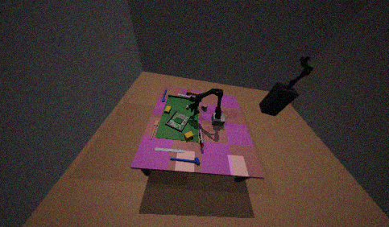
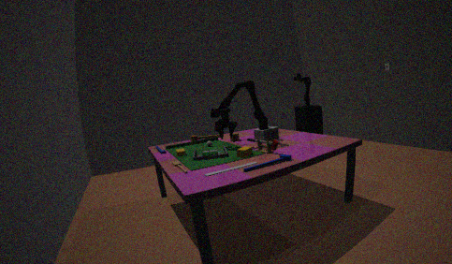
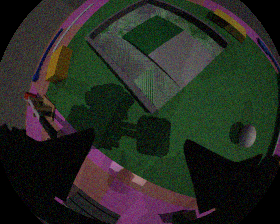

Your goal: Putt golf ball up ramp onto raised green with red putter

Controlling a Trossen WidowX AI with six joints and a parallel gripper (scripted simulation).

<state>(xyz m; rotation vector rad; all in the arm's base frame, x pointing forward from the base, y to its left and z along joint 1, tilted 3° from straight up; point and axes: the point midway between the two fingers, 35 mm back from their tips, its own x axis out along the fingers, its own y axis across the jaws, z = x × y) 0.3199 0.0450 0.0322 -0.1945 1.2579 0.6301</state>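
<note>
Now: the red putter 26 cm to the left of my gripper tip, 17 cm behind it and 2 cm below it. Round my gripper tip: blue putter: 55 cm to the left, 8 cm behind, 6 cm below; then yellow block: 29 cm to the left, 5 cm below, 4 cm behind; then golf ball: 15 cm to the right, 10 cm ahead, 5 cm below.
</note>
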